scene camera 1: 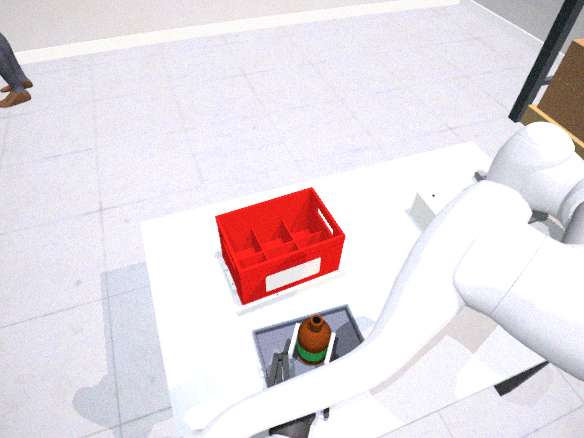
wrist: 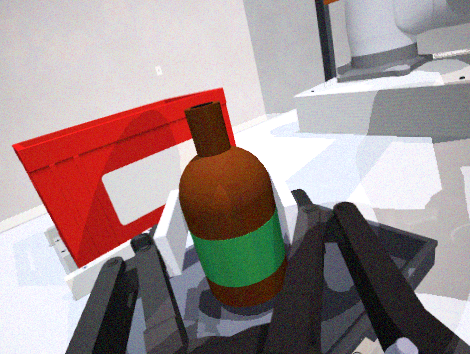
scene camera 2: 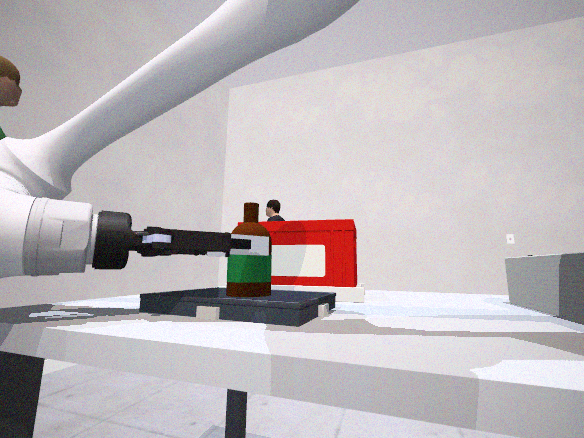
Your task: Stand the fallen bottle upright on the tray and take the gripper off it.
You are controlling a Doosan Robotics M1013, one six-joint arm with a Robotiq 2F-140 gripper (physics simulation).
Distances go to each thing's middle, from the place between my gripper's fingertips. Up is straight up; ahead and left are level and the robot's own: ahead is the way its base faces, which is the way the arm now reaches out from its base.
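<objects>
So you can picture it, my hand is 10 mm to the right of the brown bottle (scene camera 1: pixel 314 334), and it's also 10 mm short of it.
</objects>
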